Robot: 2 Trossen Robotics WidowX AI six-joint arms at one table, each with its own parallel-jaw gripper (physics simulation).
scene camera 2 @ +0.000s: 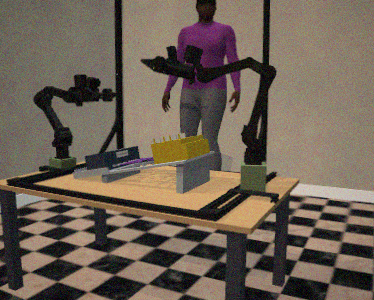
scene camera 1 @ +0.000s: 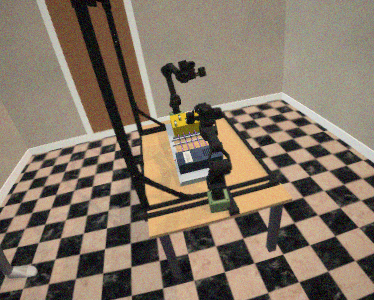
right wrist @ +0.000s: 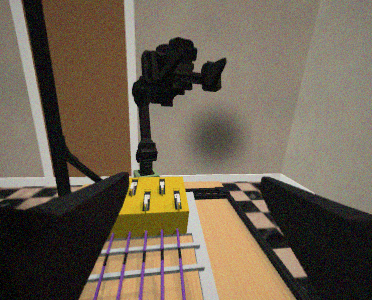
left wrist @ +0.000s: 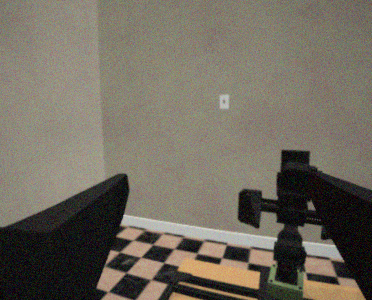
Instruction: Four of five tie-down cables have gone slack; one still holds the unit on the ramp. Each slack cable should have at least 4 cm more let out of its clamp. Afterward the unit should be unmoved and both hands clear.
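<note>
A yellow clamp block [scene camera 1: 184,125] [scene camera 2: 180,150] [right wrist: 153,211] with small white levers sits at the high end of a grey ramp [scene camera 1: 195,179] [scene camera 2: 193,175]. Several purple cables [scene camera 1: 189,142] [scene camera 2: 133,162] [right wrist: 144,259] run from it down to a dark blue unit [scene camera 1: 195,158] [scene camera 2: 111,156] at the low end. My left gripper [scene camera 1: 202,71] [scene camera 2: 148,63] is open and empty, raised high above the table. My right gripper [scene camera 1: 190,116] [scene camera 2: 109,94] [right wrist: 195,180] is open and empty, held well above the cables and facing the clamp block.
The ramp stands on a wooden table [scene camera 1: 245,166] [scene camera 2: 162,190] with black rails. A tall black frame post [scene camera 1: 105,89] rises at one side. A person in a purple shirt [scene camera 2: 206,59] stands behind the table. The right arm [left wrist: 292,193] shows in the left wrist view.
</note>
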